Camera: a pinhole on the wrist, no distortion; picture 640 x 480 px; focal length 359.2 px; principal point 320.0 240.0 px. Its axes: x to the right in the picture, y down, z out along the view. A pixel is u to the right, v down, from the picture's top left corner.
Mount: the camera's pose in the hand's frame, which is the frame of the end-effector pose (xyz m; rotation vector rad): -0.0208 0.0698 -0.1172 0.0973 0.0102 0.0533
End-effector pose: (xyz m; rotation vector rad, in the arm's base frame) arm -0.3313 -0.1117 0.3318 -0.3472 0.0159 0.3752
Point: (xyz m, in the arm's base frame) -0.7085 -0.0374 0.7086
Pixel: 81.7 293.1
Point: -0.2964 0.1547 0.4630
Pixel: 479.1 387.6
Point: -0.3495 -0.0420 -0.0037
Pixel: behind the camera
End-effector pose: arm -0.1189 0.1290 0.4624 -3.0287 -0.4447 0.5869
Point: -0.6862 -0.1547 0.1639
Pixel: 46.1 332.7
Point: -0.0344 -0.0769 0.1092
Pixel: 473.2 426.5
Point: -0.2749 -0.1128 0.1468
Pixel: 267.2 391.5
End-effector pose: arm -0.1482 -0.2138 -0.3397 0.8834 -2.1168 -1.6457
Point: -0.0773 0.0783 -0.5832
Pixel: 127.6 26.7
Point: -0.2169 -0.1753 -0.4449
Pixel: 400.1 43.2
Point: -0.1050 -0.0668 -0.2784
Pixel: 94.4 283.4
